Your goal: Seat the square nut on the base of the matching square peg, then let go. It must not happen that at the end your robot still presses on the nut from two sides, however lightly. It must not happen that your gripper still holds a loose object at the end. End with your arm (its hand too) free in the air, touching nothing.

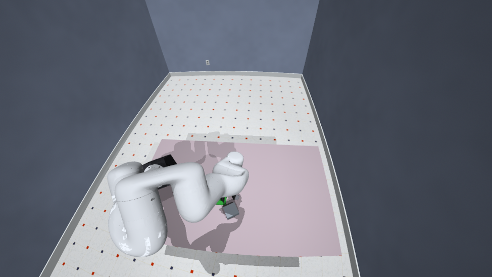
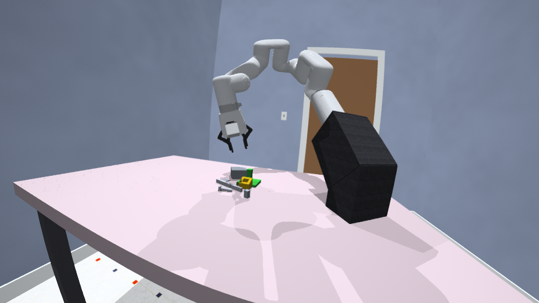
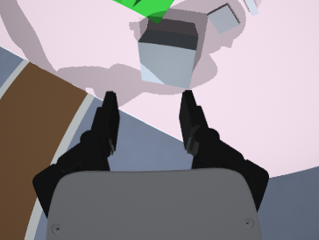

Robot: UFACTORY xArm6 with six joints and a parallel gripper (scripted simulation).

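The long bar lies 2 cm ahead of my hand, 11 cm to the left of it and 14 cm below it. From my hand the other things lie so: small plate: 4 cm ahead, 4 cm to the left, 14 cm below; bolt: 2 cm ahead, 15 cm to the left, 14 cm below; grey block: 4 cm to the right, 13 cm below.
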